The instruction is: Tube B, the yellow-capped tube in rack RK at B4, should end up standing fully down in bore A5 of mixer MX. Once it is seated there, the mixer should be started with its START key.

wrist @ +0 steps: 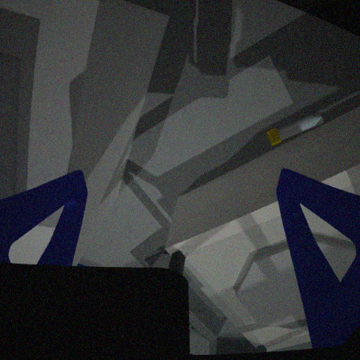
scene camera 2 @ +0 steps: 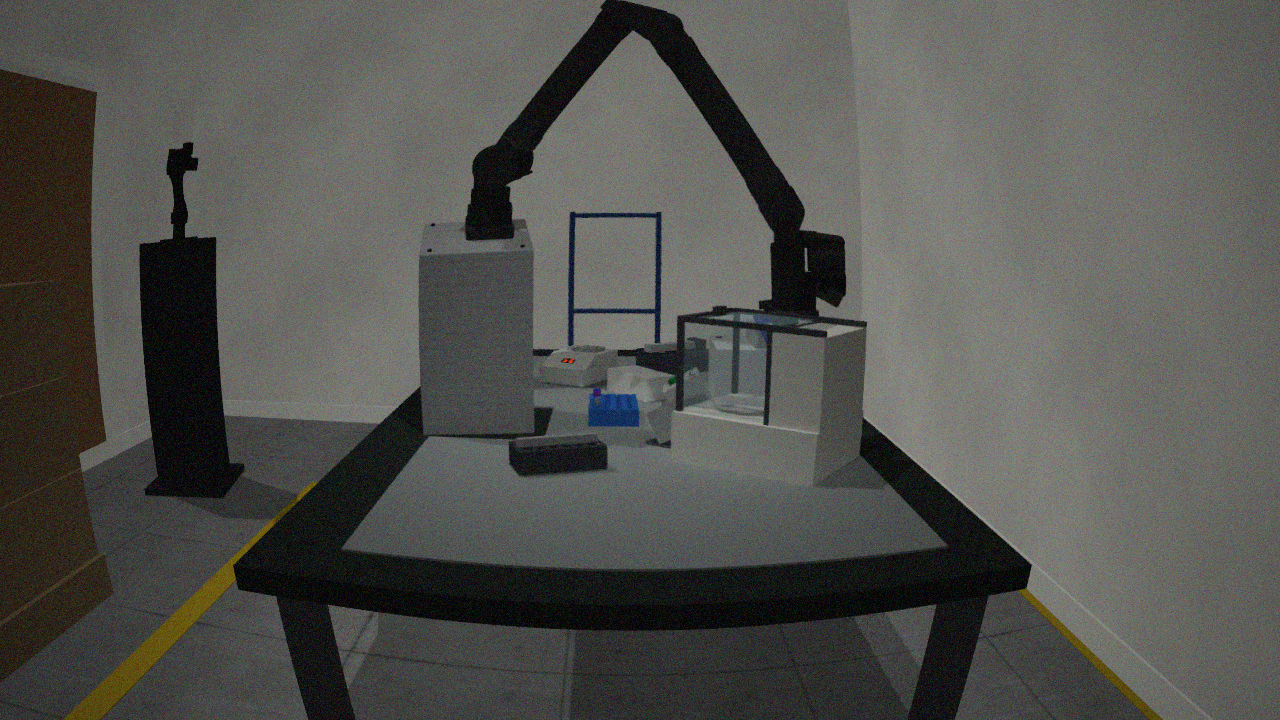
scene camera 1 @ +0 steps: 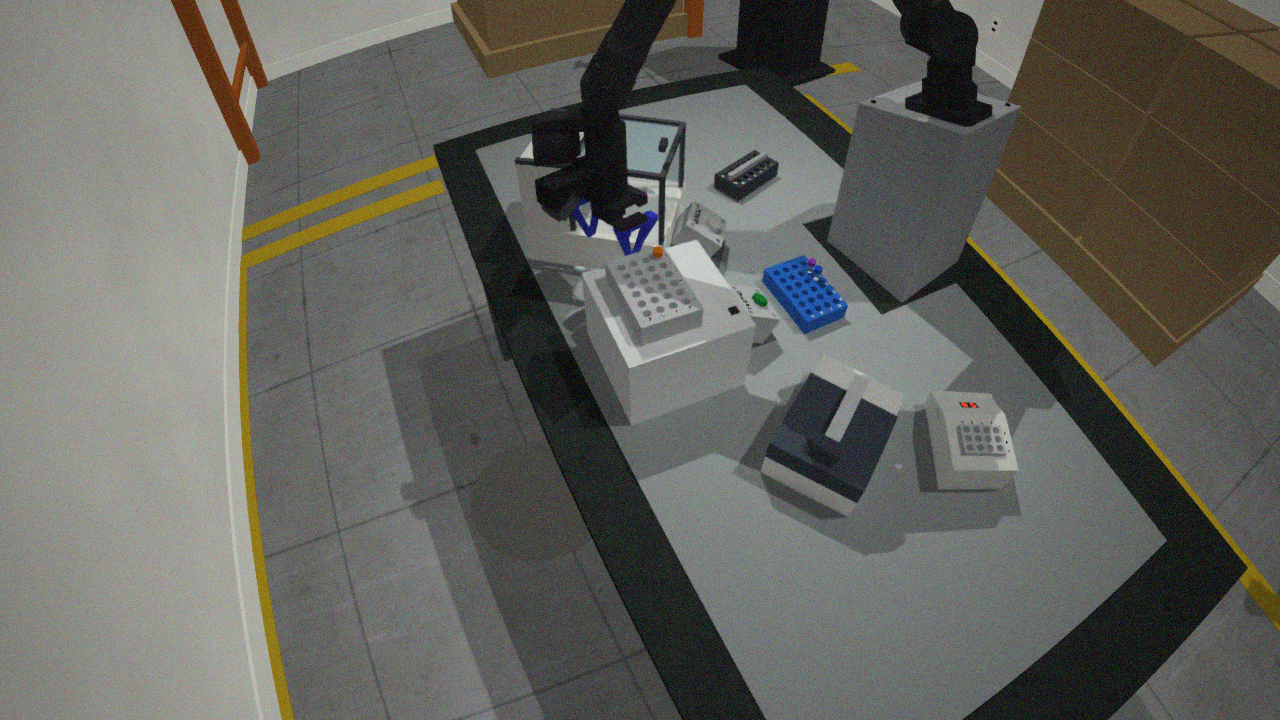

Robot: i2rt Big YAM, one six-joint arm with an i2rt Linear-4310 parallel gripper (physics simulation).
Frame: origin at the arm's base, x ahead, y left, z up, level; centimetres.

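Seen in the pictures: gripper, fingertip midpoint: [scene camera 1: 611, 247]; arm's base at its link origin: [scene camera 2: 488, 230] [scene camera 1: 948, 111].
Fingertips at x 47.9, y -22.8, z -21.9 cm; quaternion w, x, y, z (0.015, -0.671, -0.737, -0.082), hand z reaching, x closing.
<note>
Pixels of each thing's top centre, then the offset from my fingertips to it. "spot": a spot on its surface instead.
- blue rack RK at its top centre: [scene camera 1: 806, 286] [scene camera 2: 613, 401] dx -25.7, dy +18.2, dz -8.9 cm
- white mixer MX at a spot on its surface: [scene camera 1: 689, 344] spot: dx +3.2, dy +22.2, dz +1.6 cm
- green START key at its top centre: [scene camera 1: 761, 295] dx -14.8, dy +17.9, dz -4.5 cm
- glass-sided balance at a spot on its surface: [scene camera 2: 832, 376] spot: dx -4.7, dy -26.3, dz +2.9 cm
- small grey-white device at a spot on its surface: [scene camera 1: 698, 225] spot: dx -17.4, dy +0.0, dz -4.6 cm
- dark rack at its top centre: [scene camera 2: 556, 435] [scene camera 1: 748, 163] dx -40.0, dy -11.2, dz -7.2 cm
- navy-lidded machine at its top centre: [scene camera 1: 850, 401] [scene camera 2: 667, 341] dx -9.8, dy +40.4, dz -1.8 cm
- white block unit with red display, top centre: [scene camera 1: 979, 422] [scene camera 2: 578, 348] dx -25.7, dy +54.9, dz -5.0 cm
The yellow-capped tube [wrist: 274, 136] lies on its side on the table in the wrist view, in shadow along the foot of a large pale housing. The blue rack RK [scene camera 1: 803, 293] [scene camera 2: 613, 410] holds a purple-capped tube at one end; no yellow cap shows in it. The white mixer MX [scene camera 1: 689, 344], by its look, carries a grey block of bores with an orange cap or knob at its far corner. The green START key [scene camera 1: 759, 299] sits on a small panel beside it. My gripper [scene camera 1: 611, 243] [wrist: 181, 180] is open and empty, beside the glass-sided balance and beyond the mixer; the tube is ahead of the right finger.
The glass-sided balance [scene camera 2: 832, 376] stands close to the gripper. A small grey-white device [scene camera 1: 698, 225] stands beside it. A dark rack [scene camera 1: 746, 174] [scene camera 2: 557, 454], a navy-lidded machine [scene camera 1: 832, 438] and a white block unit with red display [scene camera 1: 971, 474] [scene camera 2: 577, 365] stand elsewhere on the table.
</note>
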